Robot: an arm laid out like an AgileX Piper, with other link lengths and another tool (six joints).
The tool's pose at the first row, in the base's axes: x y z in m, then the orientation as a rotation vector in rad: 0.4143 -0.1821 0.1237 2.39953 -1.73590 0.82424
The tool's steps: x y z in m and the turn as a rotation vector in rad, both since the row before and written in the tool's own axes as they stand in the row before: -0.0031 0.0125 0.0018 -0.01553 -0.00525 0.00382; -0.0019 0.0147 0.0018 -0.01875 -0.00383 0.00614; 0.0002 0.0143 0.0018 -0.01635 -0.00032 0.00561; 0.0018 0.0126 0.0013 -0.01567 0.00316 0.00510; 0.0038 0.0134 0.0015 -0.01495 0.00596 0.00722; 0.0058 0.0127 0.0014 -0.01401 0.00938 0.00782; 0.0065 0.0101 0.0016 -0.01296 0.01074 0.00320; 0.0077 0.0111 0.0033 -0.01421 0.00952 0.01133; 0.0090 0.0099 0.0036 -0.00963 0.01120 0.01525; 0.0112 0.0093 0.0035 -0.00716 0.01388 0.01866; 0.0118 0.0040 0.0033 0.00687 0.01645 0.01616; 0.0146 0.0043 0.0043 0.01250 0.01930 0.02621
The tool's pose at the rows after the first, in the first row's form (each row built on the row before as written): 0.4031 -0.1846 0.1176 2.39149 -1.74273 0.80262; 0.3900 -0.1888 0.1117 2.37856 -1.75190 0.77942; 0.3776 -0.1945 0.1070 2.36458 -1.75893 0.76247; 0.3668 -0.2007 0.1040 2.34857 -1.76382 0.74988; 0.3556 -0.2088 0.1017 2.32930 -1.77025 0.74130; 0.3453 -0.2183 0.1007 2.30753 -1.77593 0.73734; 0.3375 -0.2276 0.1004 2.28872 -1.77501 0.73513; 0.3294 -0.2388 0.0992 2.26420 -1.78475 0.73170; 0.3225 -0.2508 0.0987 2.23839 -1.79860 0.73542; 0.3162 -0.2644 0.0995 2.20946 -1.81527 0.74492; 0.3147 -0.2770 0.1018 2.18889 -1.82769 0.77131; 0.3133 -0.2925 0.1047 2.16154 -1.85086 0.80837
